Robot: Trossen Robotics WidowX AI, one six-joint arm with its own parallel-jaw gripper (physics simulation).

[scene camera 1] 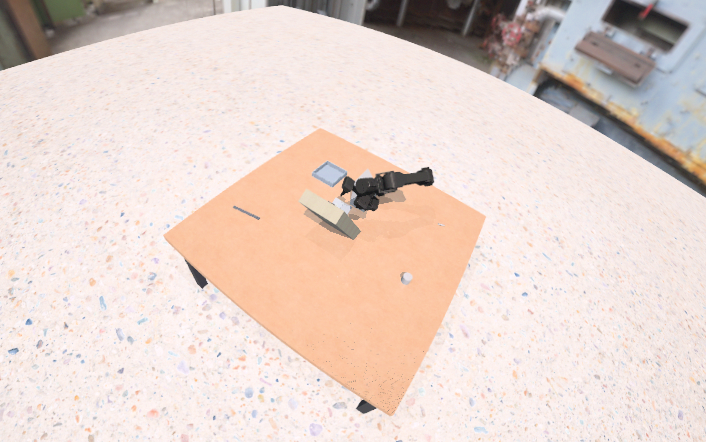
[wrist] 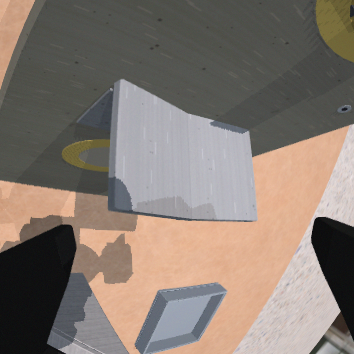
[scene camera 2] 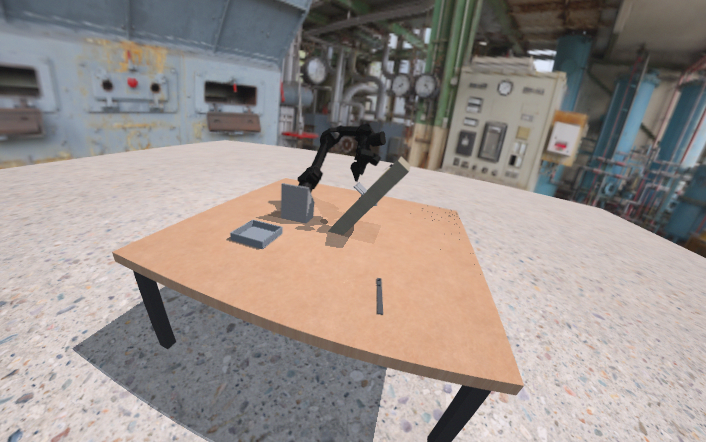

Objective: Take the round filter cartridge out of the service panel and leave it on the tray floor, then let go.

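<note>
The service panel [scene camera 1: 323, 207] [scene camera 2: 370, 198] [wrist: 165, 45] is a thick grey-green slab leaning at a slant. A bent light-grey plate [scene camera 1: 341, 204] [scene camera 2: 360, 187] [wrist: 185, 160] stands out from its face. In the wrist view one yellow ring [wrist: 70, 155] is partly hidden behind that plate; another yellow ring [wrist: 334, 30] with something dark inside is cut off at the upper right. I cannot make out the round filter cartridge clearly. The blue-grey tray [scene camera 1: 321, 180] [scene camera 2: 247, 241] [wrist: 151, 320] lies flat on the table. My gripper [scene camera 1: 343, 193] [scene camera 2: 356, 178] [wrist: 196, 235] is open and empty, near the plate.
A grey upright block [scene camera 2: 295, 201] [wrist: 95, 320] stands near the arm's base. A dark bar [scene camera 1: 245, 212] [scene camera 2: 379, 296] lies on the table beyond the panel. A small whitish cylinder [scene camera 1: 406, 278] stands at the right in scene camera 1. A screw hole [wrist: 344, 109] shows on the panel.
</note>
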